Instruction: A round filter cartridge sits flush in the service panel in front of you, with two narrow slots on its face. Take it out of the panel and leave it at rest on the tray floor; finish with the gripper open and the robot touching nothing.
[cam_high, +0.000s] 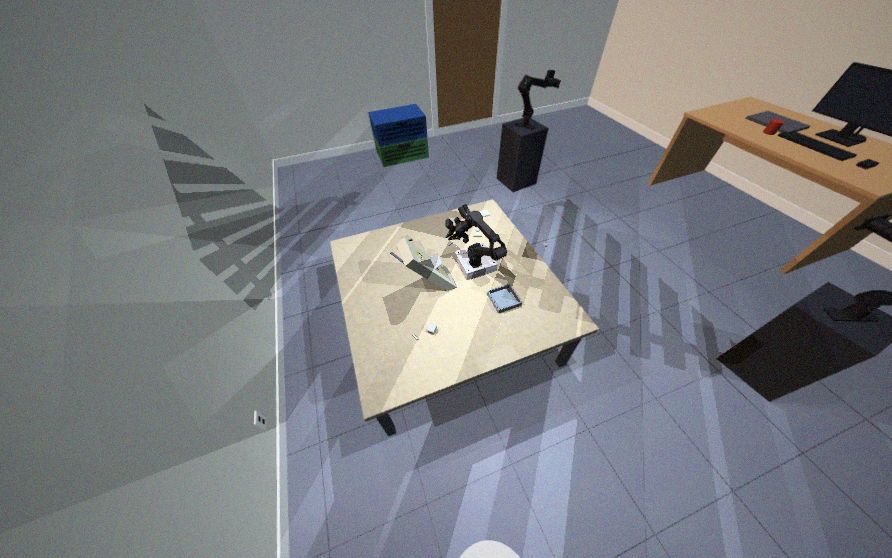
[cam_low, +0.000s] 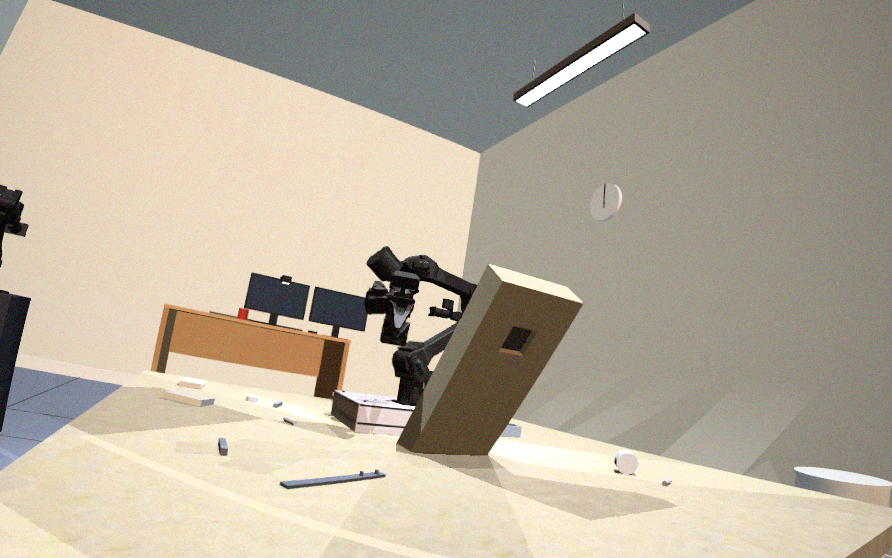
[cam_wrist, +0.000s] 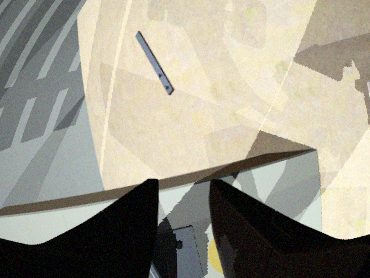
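Right now the round filter cartridge is 23 cm ahead of my gripper tip, 9 cm to the left of it and 3 cm above it. Also, from my gripper tip: service panel (19 cm ahead, 10 cm to the left, 4 cm below); blue-floored tray (15 cm behind, 42 cm to the left, 21 cm below).
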